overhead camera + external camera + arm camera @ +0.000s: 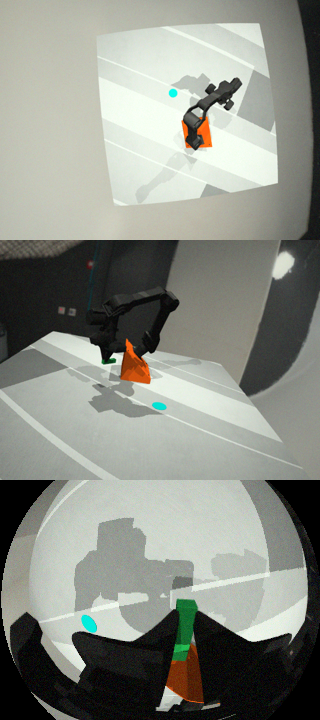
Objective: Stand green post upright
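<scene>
The cyan circle is 12 cm ahead of my gripper tip, 24 cm to the left of it and 12 cm below it. The rest, counted from my gripper tip: green post: 1 cm behind, 2 cm to the left.
</scene>
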